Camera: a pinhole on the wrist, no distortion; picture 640 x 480 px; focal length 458.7 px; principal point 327.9 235.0 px. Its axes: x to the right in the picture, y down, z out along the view. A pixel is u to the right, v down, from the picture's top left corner.
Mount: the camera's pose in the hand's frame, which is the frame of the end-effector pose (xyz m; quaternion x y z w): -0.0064 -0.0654 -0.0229 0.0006 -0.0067 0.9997 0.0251
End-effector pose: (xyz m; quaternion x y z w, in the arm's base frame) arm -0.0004 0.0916 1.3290 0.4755 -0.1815 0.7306 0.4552
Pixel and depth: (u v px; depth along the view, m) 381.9 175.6 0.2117
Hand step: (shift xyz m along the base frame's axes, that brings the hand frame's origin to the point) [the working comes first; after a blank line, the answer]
In the camera's frame: 0.0249 -0.0274 0.2117

0.1373 -0.1261 0.0590
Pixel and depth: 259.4 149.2 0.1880
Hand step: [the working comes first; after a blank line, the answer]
In the camera's frame: -0.0281 -0.0352 0.1880

0.1132 -0.0862 0.0943
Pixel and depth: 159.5 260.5 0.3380
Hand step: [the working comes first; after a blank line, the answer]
In the camera's frame: -0.1241 0.0188 0.3380

0.2305 -0.1127 0.2362
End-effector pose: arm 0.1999 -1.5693 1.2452 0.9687 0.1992 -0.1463 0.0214
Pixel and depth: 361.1 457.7 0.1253
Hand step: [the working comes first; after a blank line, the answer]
In the camera's frame: 0.0091 0.0608 0.1253

-0.0940 0.1000 -0.0896
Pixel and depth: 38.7 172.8 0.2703
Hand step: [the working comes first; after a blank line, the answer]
In the camera's frame: -0.1704 -0.0367 0.2703

0.0615 0.0760 -0.2845
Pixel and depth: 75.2 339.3 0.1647
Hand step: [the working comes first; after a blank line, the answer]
In the camera's frame: -0.0907 0.0374 0.1647

-0.0094 0.1180 -0.1572
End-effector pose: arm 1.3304 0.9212 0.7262 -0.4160 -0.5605 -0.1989 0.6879
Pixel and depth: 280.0 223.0 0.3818
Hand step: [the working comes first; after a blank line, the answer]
In the camera's frame: -0.0399 -0.0100 0.3818

-0.2537 0.2561 0.0631
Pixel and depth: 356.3 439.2 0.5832
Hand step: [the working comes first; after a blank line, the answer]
In the camera's frame: 0.0361 0.2596 0.5832

-0.5980 0.2422 0.0783
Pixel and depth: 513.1 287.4 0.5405
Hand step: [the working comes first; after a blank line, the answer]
In the camera's frame: 0.2182 0.0617 0.5405

-0.4709 0.2966 -0.1563
